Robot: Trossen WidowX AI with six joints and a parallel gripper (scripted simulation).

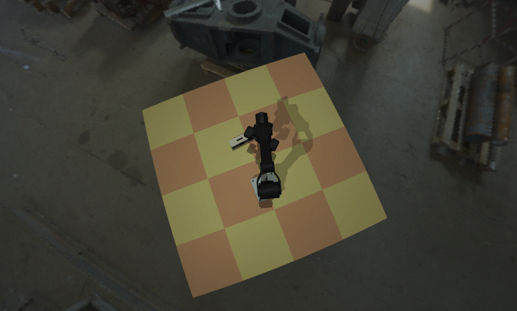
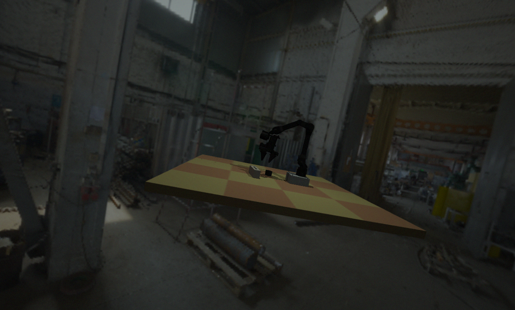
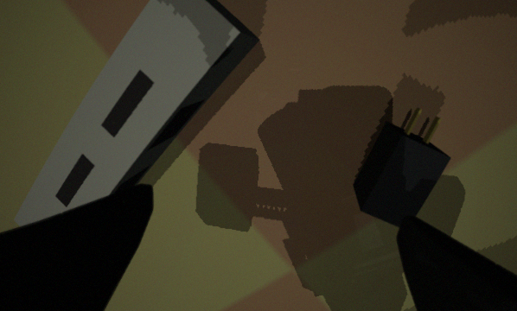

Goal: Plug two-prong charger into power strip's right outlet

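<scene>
The black two-prong charger lies 9 cm below my gripper tip, 5 cm to the right of it and 5 cm behind it.
</scene>
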